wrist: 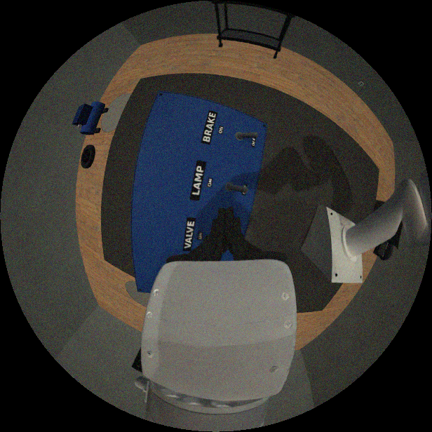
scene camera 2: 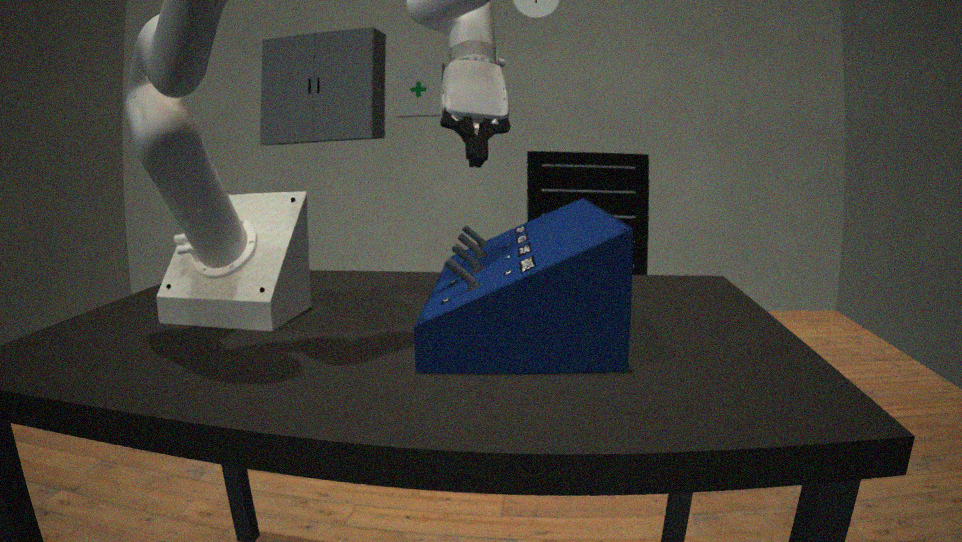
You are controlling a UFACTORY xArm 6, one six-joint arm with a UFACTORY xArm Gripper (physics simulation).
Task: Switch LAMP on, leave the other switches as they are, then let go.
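Places are measured from the arm's base along level axes (x right, y back, z down), in millimetres.
Where they show: gripper, fingertip midpoint: (scene camera 2: 477,164); arm's base at its link origin: (scene camera 2: 225,249).
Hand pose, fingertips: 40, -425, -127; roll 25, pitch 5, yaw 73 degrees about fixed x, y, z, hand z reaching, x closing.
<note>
Things, the pixels of their centre, and the offset from my fingertips, as dx, dy, dz. Level surfaces: height alone.
- blue sloped switch panel at the middle of its body: (scene camera 2: 526,282) -25, -73, +180
- LAMP lever at the middle of its body: (scene camera 2: 466,256) +33, +16, +131
- BRAKE lever at the middle of its body: (scene camera 2: 460,271) +153, +18, +131
- dark table at its surface level: dz +242
The blue sloped switch panel (scene camera 2: 538,329) (wrist: 160,175) stands on the table. The LAMP label (wrist: 198,180) shows in the wrist view. The LAMP lever (scene camera 2: 467,257) (wrist: 236,188) leans down the slope, away from its ON mark, to the OFF side; its OFF mark is hidden. The BRAKE lever (scene camera 2: 463,273) (wrist: 247,135) leans the same way, toward OFF. The two farther levers lean alike in the scene view; the gripper hides them in the wrist view. My gripper (scene camera 2: 476,162) (wrist: 227,216) is shut and empty, above the levers and apart from them.
The white robot base block (scene camera 2: 289,269) (wrist: 345,245) stands on the dark table (scene camera 2: 336,403) (wrist: 117,200), on the panel's low side. The BRAKE label (wrist: 209,127) and VALVE label (wrist: 189,234) flank LAMP. A black drawer cabinet (scene camera 2: 585,178) stands behind the table.
</note>
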